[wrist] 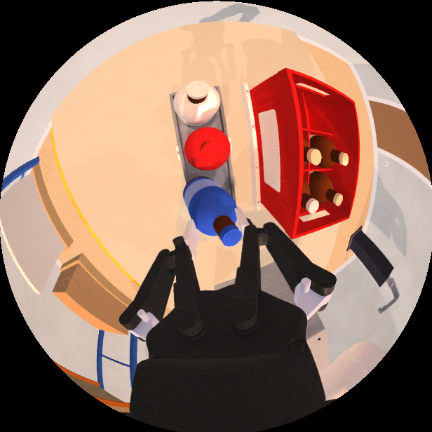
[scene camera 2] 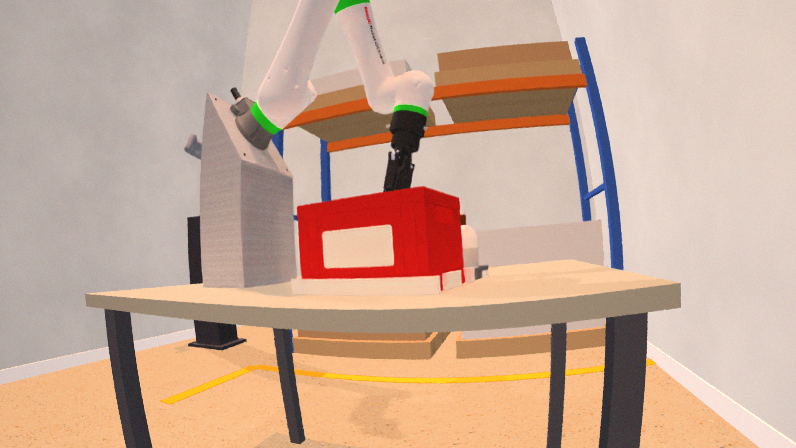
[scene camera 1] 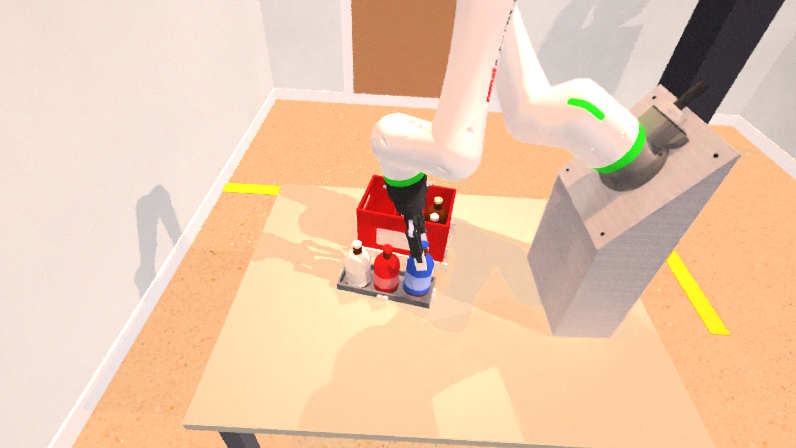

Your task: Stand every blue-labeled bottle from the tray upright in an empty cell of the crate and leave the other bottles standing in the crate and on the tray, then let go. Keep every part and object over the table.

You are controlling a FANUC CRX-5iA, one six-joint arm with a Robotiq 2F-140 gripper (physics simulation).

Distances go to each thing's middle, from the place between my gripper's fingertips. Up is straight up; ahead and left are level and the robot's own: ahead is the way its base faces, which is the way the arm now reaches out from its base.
My gripper is now 9 cm short of the red bottle point(scene camera 1: 386, 265), 7 cm above it and 4 cm to the left of it. Also, from my hand: blue-labeled bottle point(scene camera 1: 416, 283) 3 cm below, 1 cm ahead; then white bottle point(scene camera 1: 357, 260) 18 cm ahead, 7 cm below, 6 cm to the right.
